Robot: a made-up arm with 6 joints.
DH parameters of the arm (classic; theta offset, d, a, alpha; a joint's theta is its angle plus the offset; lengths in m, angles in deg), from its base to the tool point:
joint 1: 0 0.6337 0.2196 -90
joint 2: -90 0 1.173 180
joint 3: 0 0 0.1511 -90
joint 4: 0 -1.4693 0 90
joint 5: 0 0 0 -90
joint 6: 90 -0.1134 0 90
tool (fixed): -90 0 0 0
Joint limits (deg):
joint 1: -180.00..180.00
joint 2: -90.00..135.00
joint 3: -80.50..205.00
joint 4: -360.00..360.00
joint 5: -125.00..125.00
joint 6: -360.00..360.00
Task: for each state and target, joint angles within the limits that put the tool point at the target. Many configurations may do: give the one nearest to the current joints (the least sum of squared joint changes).
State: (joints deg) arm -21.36 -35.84 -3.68 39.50 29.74 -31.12
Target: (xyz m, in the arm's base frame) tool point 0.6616 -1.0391 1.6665
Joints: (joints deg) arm -59.00 -29.09 -35.73 38.97 26.61 -31.12
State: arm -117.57 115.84 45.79 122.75 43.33 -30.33
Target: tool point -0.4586 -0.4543 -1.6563
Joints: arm -140.82 132.76 22.48 125.39 42.52 -30.33
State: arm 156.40 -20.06 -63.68 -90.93 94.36 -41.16
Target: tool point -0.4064 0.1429 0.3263
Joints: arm 168.77 21.57 -80.50 -142.02 119.03 -41.16
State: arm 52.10 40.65 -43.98 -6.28 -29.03 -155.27
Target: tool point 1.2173 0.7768 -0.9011
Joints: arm 32.37 87.95 -4.08 -5.83 -22.58 -155.27
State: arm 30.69 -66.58 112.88 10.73 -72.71 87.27
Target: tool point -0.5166 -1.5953 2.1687
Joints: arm 71.16 -24.57 135.43 13.57 -82.70 87.27
